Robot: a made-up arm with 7 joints.
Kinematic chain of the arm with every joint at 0, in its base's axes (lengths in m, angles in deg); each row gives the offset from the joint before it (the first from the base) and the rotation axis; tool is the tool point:
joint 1: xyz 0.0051 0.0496 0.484 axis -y
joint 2: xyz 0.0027 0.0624 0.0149 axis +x
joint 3: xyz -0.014 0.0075 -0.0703 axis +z
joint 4: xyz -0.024 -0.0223 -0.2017 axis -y
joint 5: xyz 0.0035 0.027 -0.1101 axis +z
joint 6: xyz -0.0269 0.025 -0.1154 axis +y
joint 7: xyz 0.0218 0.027 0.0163 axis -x
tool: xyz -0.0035 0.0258 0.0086
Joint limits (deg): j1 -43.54..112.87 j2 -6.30..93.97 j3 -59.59..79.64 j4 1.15..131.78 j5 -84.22..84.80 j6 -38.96..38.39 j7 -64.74..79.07
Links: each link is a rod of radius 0.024 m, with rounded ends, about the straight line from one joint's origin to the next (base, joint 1, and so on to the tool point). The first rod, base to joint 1, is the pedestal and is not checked.
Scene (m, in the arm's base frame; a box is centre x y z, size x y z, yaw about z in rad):
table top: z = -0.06
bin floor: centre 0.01 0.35 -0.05 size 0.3 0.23 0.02 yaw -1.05
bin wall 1: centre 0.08 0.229 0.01 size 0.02 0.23 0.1 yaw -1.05
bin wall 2: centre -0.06 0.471 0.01 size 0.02 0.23 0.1 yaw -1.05
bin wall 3: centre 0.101 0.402 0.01 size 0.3 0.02 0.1 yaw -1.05
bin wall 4: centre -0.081 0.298 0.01 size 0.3 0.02 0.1 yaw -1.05
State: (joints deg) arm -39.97 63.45 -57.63 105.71 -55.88 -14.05 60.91
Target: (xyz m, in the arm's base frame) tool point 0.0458 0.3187 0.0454
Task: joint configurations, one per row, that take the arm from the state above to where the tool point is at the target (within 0.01 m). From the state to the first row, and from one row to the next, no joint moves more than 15 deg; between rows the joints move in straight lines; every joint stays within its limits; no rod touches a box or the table.
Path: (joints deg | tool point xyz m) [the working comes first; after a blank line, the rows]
Joints at the target: -4.76 27.32 -59.59 13.89 -41.64 15.83 79.07
Straight joint move there: clear.

1: -34.94 58.29 -57.91 92.59 -53.85 -9.78 63.50 | 0.0015 0.2175 0.2354
2: -29.91 53.13 -58.19 79.48 -51.81 -5.51 66.10 | 0.0042 0.2356 0.1904
3: -24.88 47.97 -58.47 66.36 -49.78 -1.24 68.69 | 0.0095 0.2543 0.1498
4: -19.85 42.81 -58.75 53.24 -47.74 3.02 71.29 | 0.0169 0.2727 0.1145
5: -14.82 37.65 -59.03 40.12 -45.71 7.29 73.88 | 0.0256 0.2900 0.0850
6: -9.79 32.49 -59.31 27.01 -43.67 11.56 76.48 | 0.0354 0.3055 0.0618
7: -4.76 27.32 -59.59 13.89 -41.64 15.83 79.07 | 0.0458 0.3187 0.0454

